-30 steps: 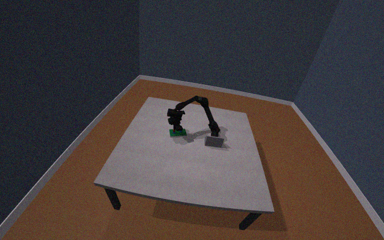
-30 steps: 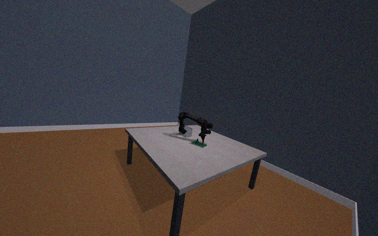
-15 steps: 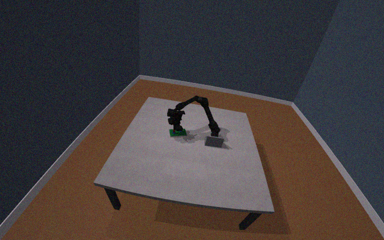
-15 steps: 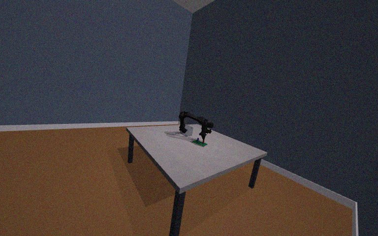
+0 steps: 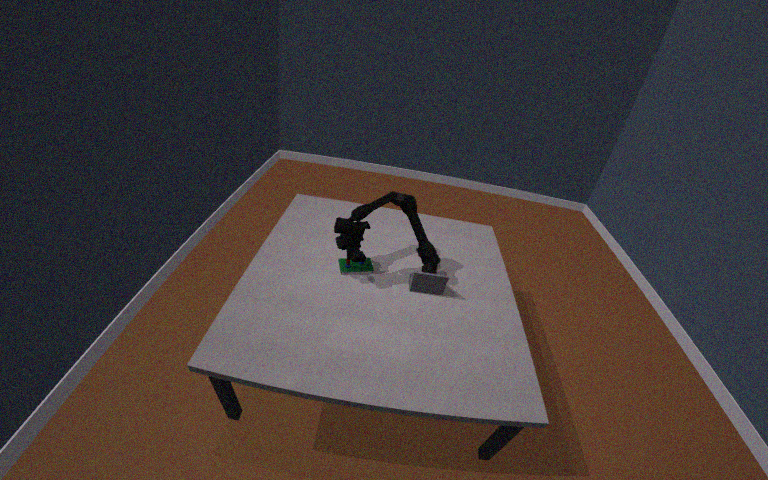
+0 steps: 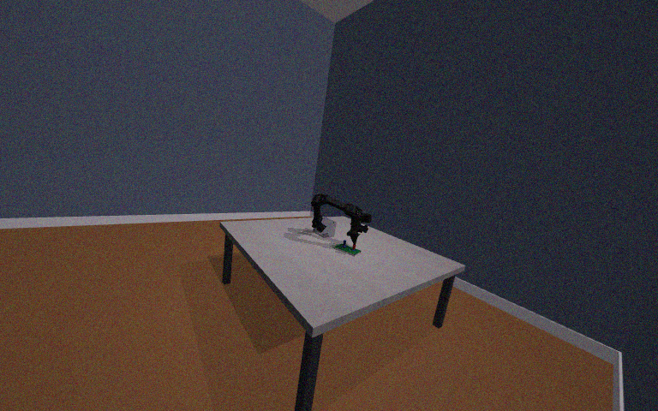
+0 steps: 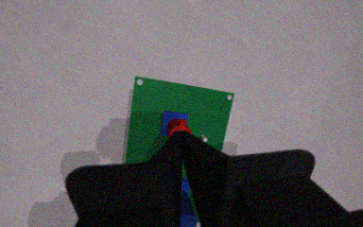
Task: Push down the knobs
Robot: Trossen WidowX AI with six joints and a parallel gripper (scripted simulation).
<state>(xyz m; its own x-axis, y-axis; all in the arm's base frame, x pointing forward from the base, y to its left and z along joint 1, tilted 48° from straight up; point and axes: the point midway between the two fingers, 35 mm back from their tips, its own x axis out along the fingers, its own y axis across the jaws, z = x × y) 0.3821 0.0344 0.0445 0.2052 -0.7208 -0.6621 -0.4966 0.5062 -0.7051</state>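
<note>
My gripper tip is now 1 cm above the red knob. Round my gripper tip: blue knob 6 cm behind, 4 cm to the right, 1 cm below.
</note>
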